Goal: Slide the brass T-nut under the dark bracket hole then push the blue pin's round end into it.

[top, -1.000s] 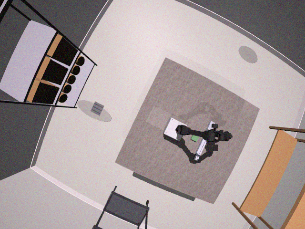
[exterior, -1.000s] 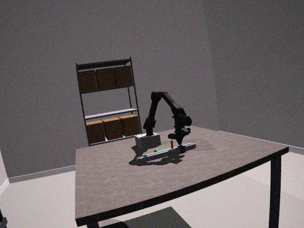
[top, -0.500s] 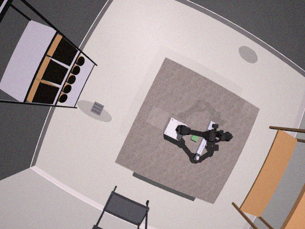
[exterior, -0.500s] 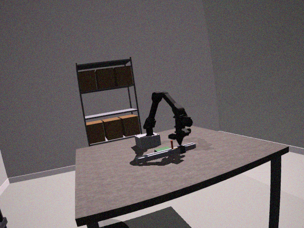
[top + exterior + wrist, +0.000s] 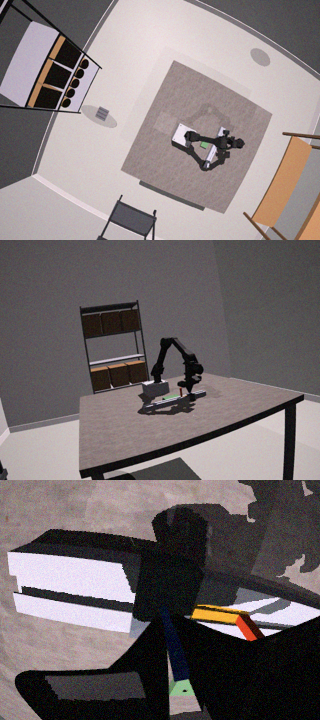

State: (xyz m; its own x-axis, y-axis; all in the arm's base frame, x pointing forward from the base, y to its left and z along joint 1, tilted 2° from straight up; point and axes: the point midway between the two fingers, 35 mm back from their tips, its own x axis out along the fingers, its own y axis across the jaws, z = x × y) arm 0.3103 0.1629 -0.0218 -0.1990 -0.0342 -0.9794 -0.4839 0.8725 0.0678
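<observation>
Right now the blue pin is right at my gripper tip. From my gripper tip the other things lie so: green tray (10 cm behind, 10 cm to the right, 4 cm below).
</observation>
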